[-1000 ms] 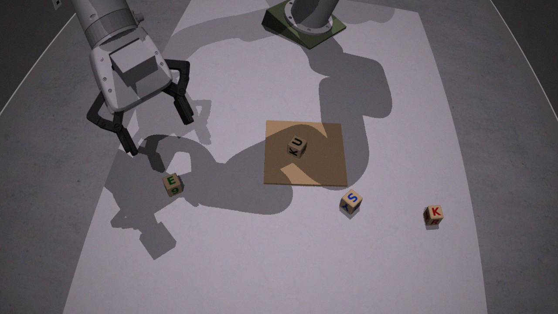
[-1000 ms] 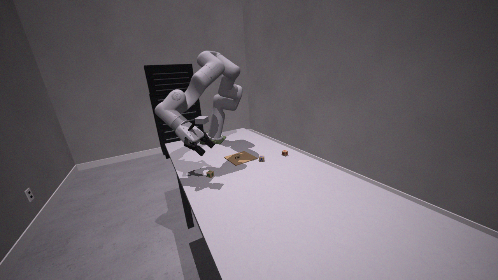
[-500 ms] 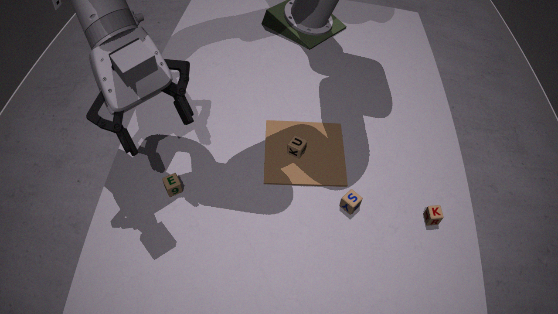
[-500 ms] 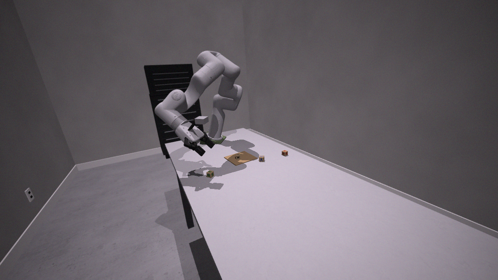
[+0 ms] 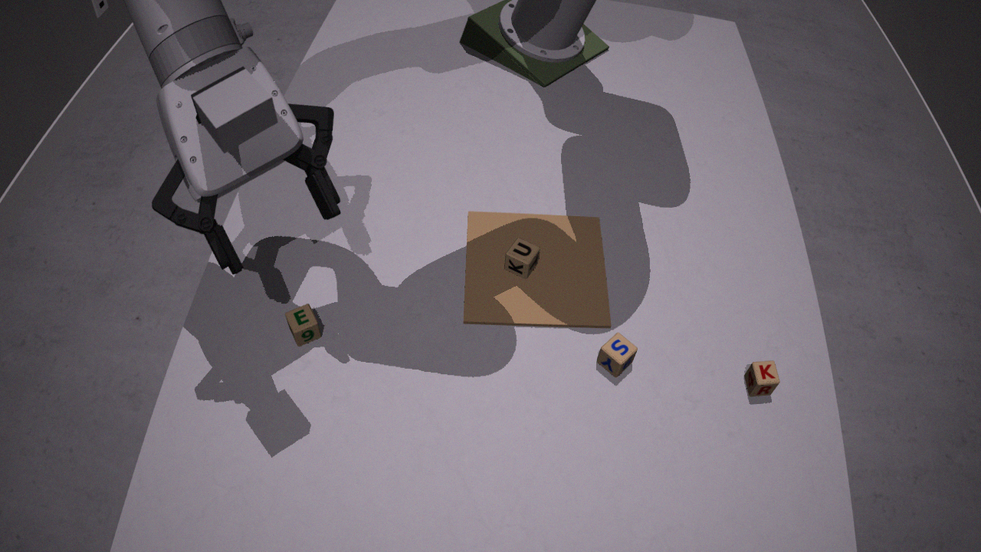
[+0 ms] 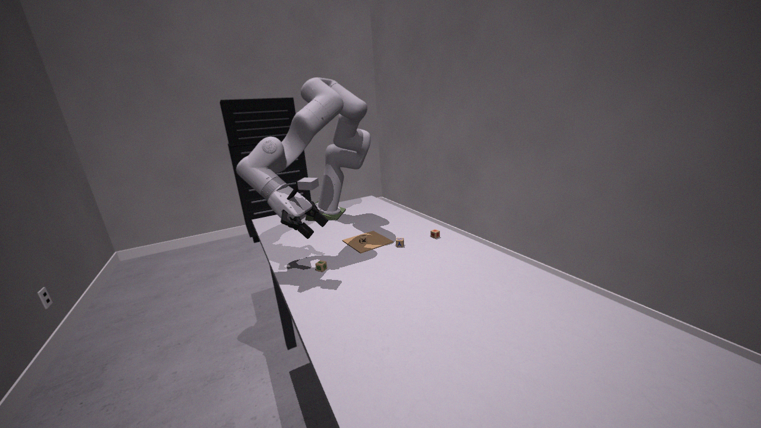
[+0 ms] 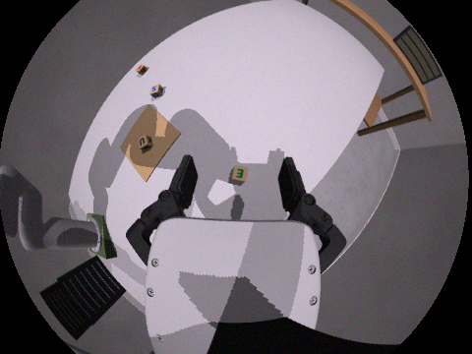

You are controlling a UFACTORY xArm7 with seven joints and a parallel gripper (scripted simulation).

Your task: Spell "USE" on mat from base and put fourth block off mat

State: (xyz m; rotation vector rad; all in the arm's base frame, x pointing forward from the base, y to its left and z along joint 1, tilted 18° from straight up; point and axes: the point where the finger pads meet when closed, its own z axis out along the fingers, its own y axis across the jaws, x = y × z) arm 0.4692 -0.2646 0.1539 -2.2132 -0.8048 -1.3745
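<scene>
Right now my hand is 20 cm to the right of the U block, 12 cm above it and 9 cm past it. From my hand the other things lie so: tan mat 21 cm to the left, 14 cm below, 10 cm behind; then S block 29 cm to the left, 13 cm below, 1 cm ahead; then E block 13 cm below.
</scene>
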